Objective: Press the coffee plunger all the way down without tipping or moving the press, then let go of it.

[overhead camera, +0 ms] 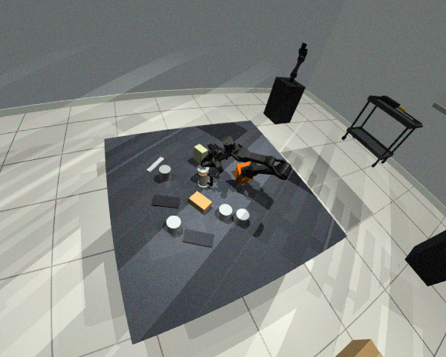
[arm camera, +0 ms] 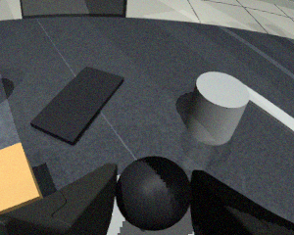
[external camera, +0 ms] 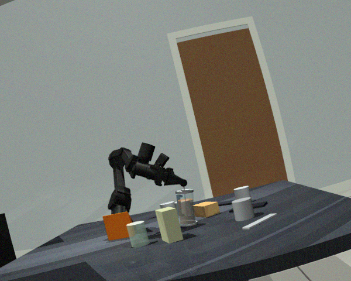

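Now: the coffee press 2 cm behind my gripper tip, 2 cm to the left of it and 8 cm below it. The rest, counted from my gripper tip: tan box (6 cm ahead, 15 cm to the left, 15 cm below).
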